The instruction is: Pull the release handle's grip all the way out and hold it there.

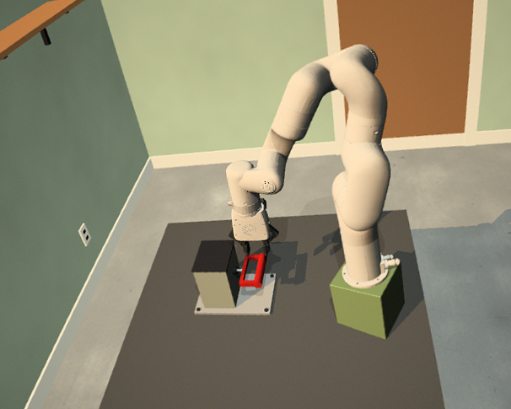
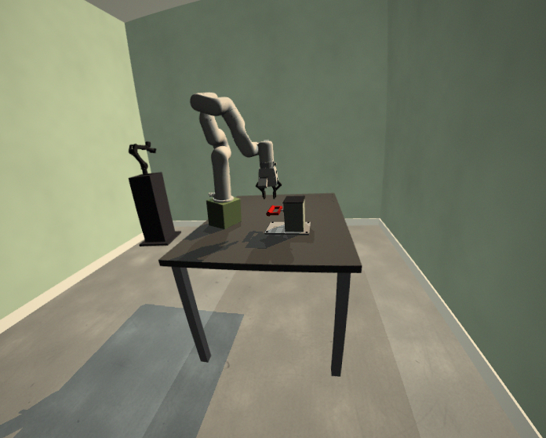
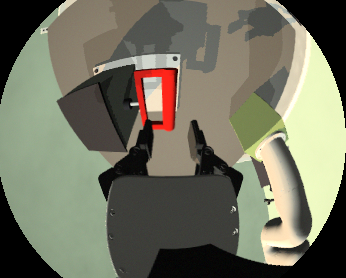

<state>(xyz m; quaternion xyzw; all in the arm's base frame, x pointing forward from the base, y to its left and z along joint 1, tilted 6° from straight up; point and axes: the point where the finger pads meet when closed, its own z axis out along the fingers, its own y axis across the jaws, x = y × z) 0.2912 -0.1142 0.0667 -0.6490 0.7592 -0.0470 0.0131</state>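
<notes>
The grey baseplate lies 190 mm below my hand, 100 mm ahead of it and 20 mm to the right of it.
</notes>
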